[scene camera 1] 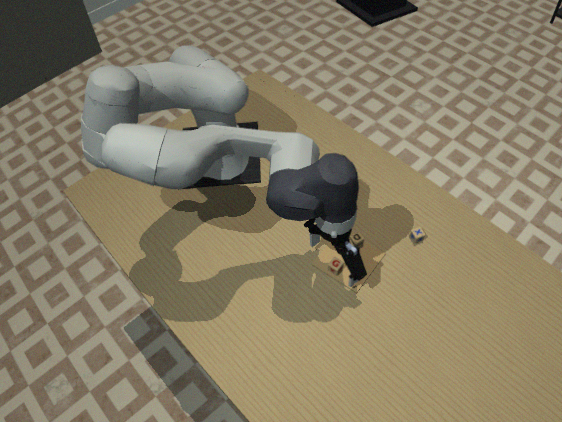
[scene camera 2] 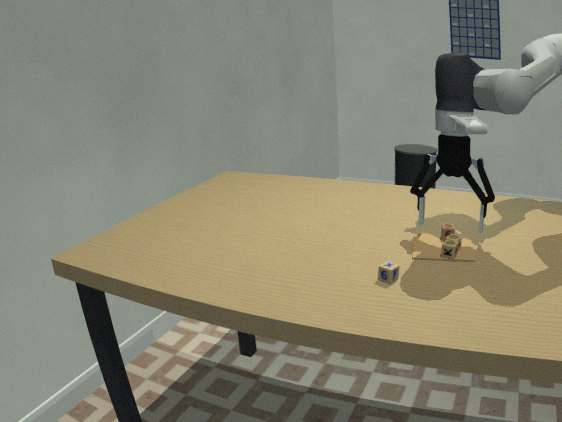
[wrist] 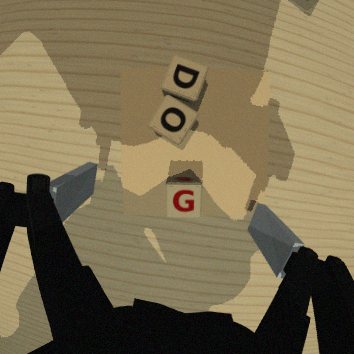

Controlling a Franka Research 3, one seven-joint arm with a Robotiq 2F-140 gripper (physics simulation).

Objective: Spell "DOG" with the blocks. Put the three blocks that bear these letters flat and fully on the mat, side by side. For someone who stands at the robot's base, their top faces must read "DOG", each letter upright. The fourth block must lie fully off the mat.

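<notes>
My gripper (scene camera 1: 333, 261) (scene camera 2: 451, 228) (wrist: 175, 198) is open and empty, its fingers above and either side of the G block (scene camera 1: 335, 265) (scene camera 2: 447, 231) (wrist: 183, 200). G lies at the mat's lower edge in the wrist view; whether fully on is unclear. The D block (scene camera 1: 356, 239) (scene camera 2: 450, 249) (wrist: 185, 77) lies near the mat's opposite edge, slightly turned. The O block (wrist: 173, 120) is close beside D, turned askew, with a gap to G. From the base, D-O-G run left to right, G's top pointing left. The X block (scene camera 1: 418, 235) (scene camera 2: 388, 273) lies off the mat (scene camera 1: 372, 257) (scene camera 2: 425, 251) (wrist: 230, 115).
The wooden table (scene camera 1: 425, 340) (scene camera 2: 250, 240) extends around the mat. A corner of the X block (wrist: 305, 5) shows at the wrist view's top right. Arm shadows cross the table and mat. The arm's base is on the upper-left side in scene camera 1.
</notes>
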